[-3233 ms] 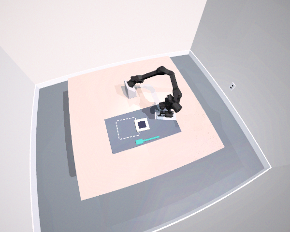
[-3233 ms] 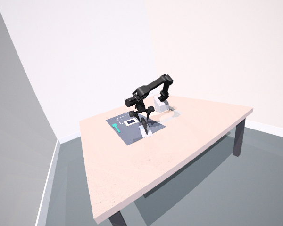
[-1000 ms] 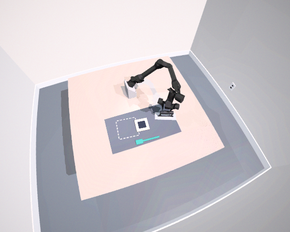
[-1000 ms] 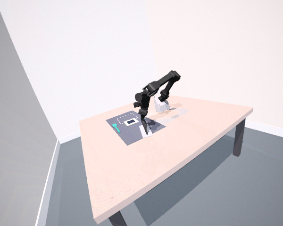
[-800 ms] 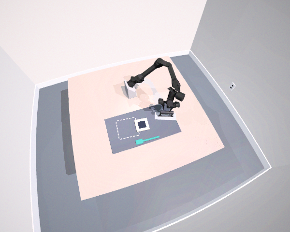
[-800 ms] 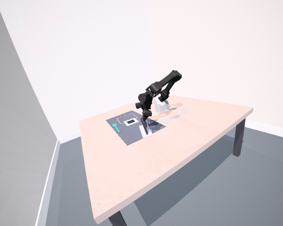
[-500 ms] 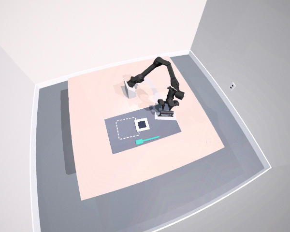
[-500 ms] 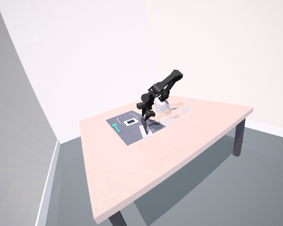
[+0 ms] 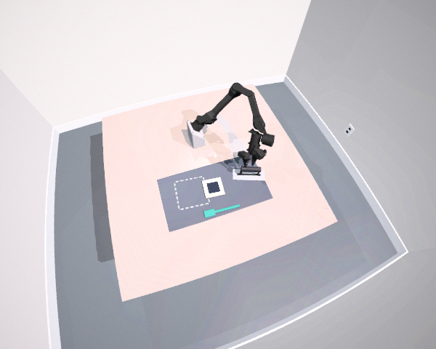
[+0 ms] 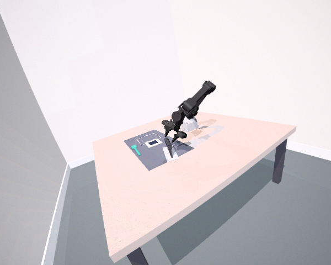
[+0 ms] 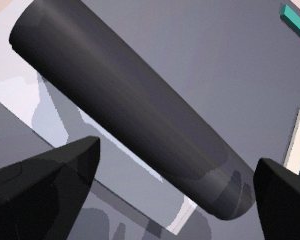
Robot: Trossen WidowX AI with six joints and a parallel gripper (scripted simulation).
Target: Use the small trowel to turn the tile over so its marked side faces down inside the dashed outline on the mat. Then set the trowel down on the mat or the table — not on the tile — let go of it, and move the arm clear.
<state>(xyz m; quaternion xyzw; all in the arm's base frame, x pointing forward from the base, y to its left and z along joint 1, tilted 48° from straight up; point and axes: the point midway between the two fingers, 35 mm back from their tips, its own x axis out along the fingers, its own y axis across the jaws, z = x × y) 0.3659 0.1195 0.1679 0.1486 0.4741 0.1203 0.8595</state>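
Right now the tile is 1 cm ahead of my gripper tip, 23 cm to the right of it and 8 cm below it. Also, from my gripper tip: teal trowel 15 cm ahead, 27 cm to the right, 8 cm below; mat 2 cm ahead, 23 cm to the right, 11 cm below.
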